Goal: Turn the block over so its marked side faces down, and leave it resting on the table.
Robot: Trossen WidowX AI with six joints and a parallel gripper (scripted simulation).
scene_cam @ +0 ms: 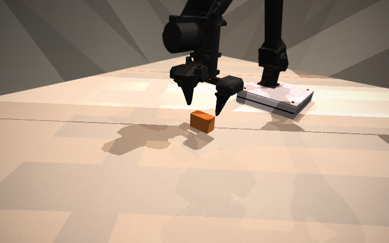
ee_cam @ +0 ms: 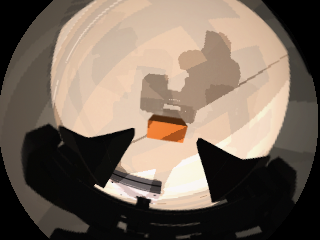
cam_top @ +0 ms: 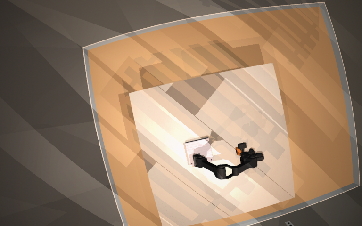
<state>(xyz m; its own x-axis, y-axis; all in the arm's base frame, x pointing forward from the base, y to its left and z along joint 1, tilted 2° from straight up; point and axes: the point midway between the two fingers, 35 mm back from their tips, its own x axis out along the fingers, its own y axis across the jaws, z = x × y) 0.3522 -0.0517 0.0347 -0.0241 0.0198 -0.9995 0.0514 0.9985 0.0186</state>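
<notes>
The orange block is 3 cm below my gripper tip and 1 cm behind it.
</notes>
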